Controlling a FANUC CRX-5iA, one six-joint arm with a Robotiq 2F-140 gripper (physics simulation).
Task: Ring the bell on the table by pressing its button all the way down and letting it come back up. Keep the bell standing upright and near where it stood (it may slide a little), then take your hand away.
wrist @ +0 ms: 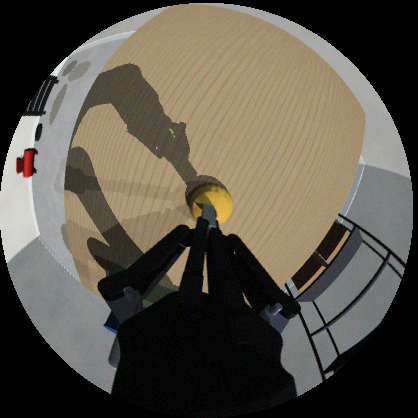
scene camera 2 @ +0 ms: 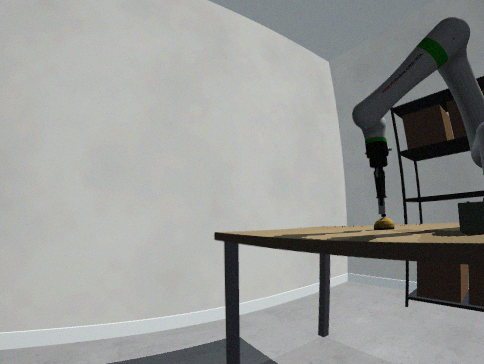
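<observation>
The yellow dome-shaped bell stands upright on the wooden table. My gripper is shut, with nothing between its fingers, and points straight down over the bell's top. In the scene view the fingertips are right at the small dark button on top of the bell, with little or no gap. In the wrist view the fingertips cover the button, so how far it is pressed cannot be told.
A dark green box-like block stands at the right of the table. A black shelf rack with brown boxes stands behind the table. In the wrist view a red object shows far off at the left.
</observation>
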